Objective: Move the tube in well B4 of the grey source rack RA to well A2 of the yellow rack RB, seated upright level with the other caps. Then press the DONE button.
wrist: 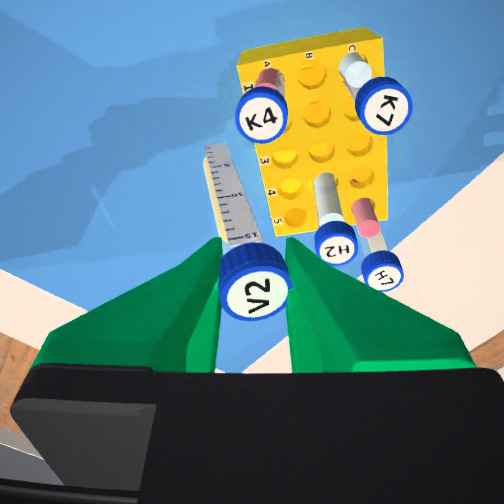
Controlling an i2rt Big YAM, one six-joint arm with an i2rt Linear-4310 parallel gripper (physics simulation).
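My green-fingered gripper (254, 272) is shut on a tube with a blue cap marked V2 (255, 287). Its graduated grey and yellow body (230, 195) hangs down toward the blue mat, held in the air. The yellow rack RB (315, 135) lies below and ahead, to the right of the held tube. It holds tubes capped K4 (261, 115) in A1, K7 (384, 106) near the top right, H2 (336, 242) and H7 (382, 270) near the bottom. Well A2 (282, 124) is mostly hidden behind the K4 cap. The grey rack RA and the DONE button are out of view.
Several empty wells lie open in the yellow rack, such as in the middle column (316, 113). A cream surface (450, 260) borders the blue mat (100, 150) at right and lower left. Wooden floor (15, 365) shows at the left edge.
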